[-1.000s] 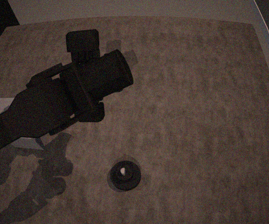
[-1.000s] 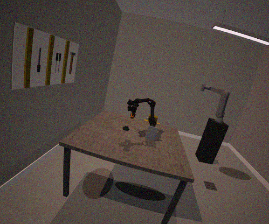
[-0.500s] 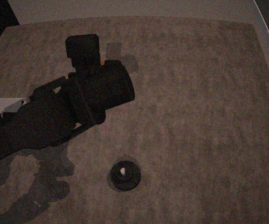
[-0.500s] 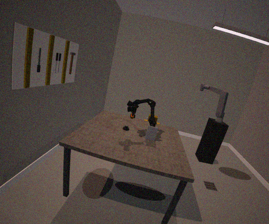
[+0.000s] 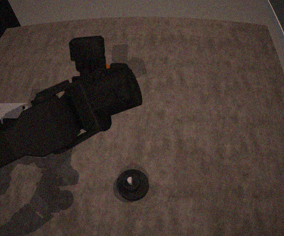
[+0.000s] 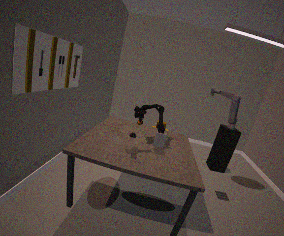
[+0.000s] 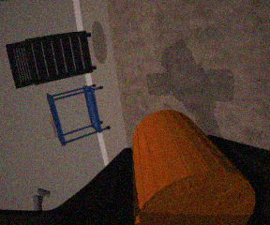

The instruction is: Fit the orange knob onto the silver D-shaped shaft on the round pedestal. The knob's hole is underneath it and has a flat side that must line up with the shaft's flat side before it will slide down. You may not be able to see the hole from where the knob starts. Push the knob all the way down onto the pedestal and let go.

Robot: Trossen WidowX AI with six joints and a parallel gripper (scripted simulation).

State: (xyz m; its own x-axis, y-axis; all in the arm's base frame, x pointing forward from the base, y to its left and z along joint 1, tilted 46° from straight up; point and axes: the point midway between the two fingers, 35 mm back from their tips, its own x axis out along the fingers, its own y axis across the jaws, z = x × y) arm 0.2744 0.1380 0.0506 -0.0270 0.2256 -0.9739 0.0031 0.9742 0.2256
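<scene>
The orange knob is 3 cm to the right of my gripper tip and 2 cm above it. Also, from my gripper tip: D-shaft pedestal (21 cm below, 18 cm to the right, 6 cm ahead).
</scene>
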